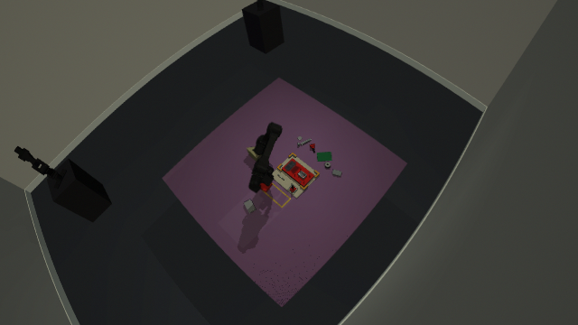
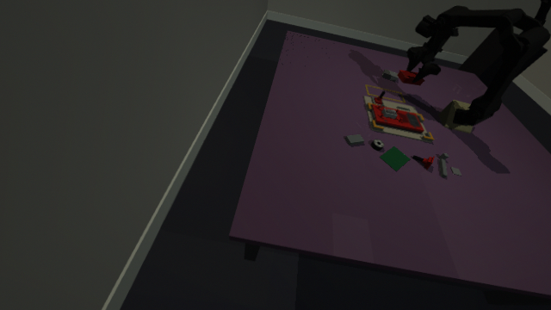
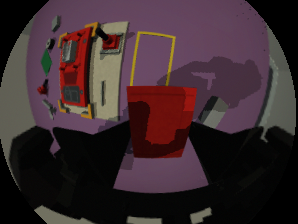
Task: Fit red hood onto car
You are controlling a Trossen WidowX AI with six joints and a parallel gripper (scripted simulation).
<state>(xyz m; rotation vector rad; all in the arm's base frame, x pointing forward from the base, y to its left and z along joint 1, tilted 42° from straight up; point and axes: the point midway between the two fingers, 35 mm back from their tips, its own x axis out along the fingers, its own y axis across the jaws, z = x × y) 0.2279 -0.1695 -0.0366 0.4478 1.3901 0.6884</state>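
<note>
My gripper tip is now 110 mm short of the grey engine block, 240 mm to the right of it and 60 mm above it. Also, from my gripper tip: green square plate: 120 mm ahead, 450 mm to the left, 90 mm below; red hood: 10 mm above.
</note>
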